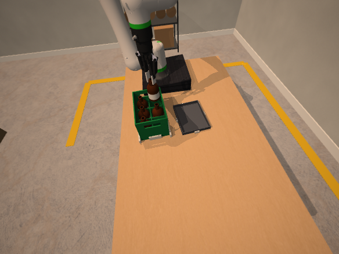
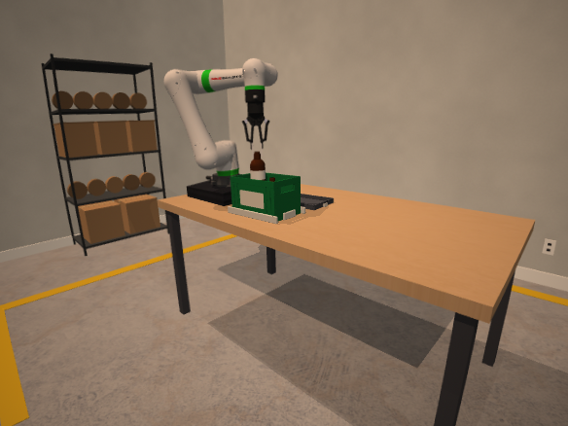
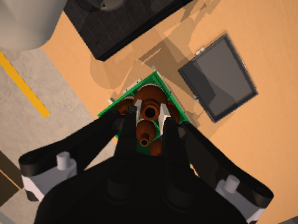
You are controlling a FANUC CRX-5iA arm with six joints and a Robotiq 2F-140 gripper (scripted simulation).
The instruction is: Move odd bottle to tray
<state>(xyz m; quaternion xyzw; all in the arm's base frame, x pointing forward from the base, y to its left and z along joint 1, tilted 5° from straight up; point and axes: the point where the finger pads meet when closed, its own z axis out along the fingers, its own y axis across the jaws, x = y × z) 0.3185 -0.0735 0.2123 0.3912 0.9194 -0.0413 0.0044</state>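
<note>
My hand is 90 mm above the glass bottle. Round my hand: dark grey tray 280 mm below, 220 mm to the left, 120 mm ahead; green crate 210 mm below, 90 mm ahead, 50 mm to the right.
</note>
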